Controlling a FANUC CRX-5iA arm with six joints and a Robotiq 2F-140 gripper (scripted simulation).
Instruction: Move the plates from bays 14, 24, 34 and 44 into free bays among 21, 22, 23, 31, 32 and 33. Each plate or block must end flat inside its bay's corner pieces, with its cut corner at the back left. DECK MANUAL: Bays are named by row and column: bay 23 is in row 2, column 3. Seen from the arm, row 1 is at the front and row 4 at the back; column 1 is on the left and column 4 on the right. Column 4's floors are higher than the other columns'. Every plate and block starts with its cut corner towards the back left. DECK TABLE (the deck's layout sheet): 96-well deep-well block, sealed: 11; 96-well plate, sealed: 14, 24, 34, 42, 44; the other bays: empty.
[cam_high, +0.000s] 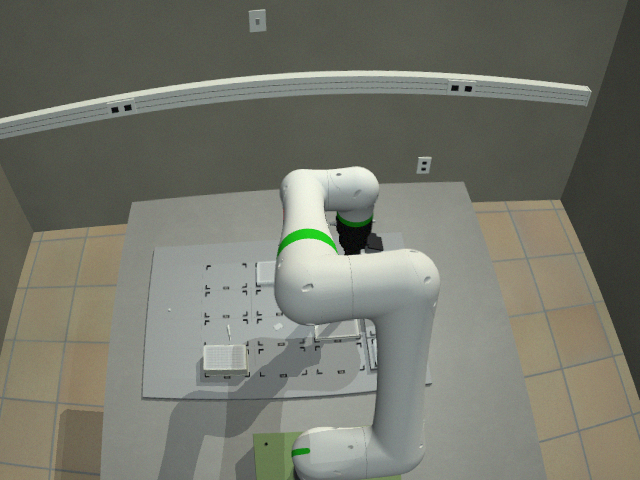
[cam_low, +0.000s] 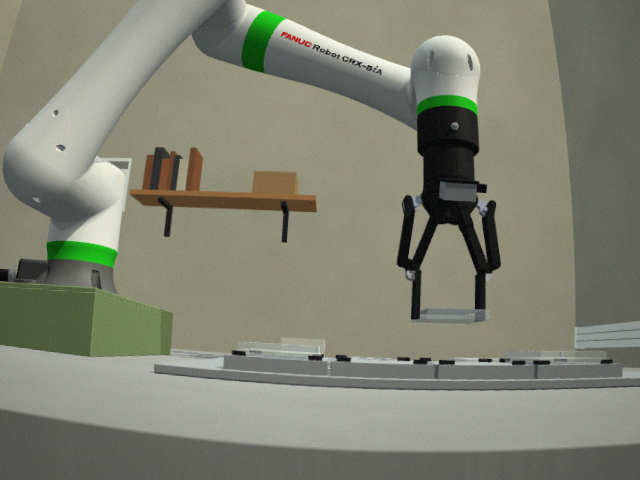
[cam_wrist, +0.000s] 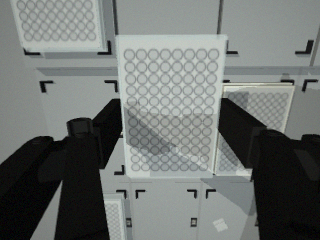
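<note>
Now: hand 90 mm above the dark stick, 40 mm to the right of it and 20 mm short of it. Round my hand: thin white stick: 380 mm to the left, 90 mm below, 50 mm behind; white scrap: 230 mm to the left, 100 mm below, 60 mm behind; sealed 96-well plate: 20 mm below.
</note>
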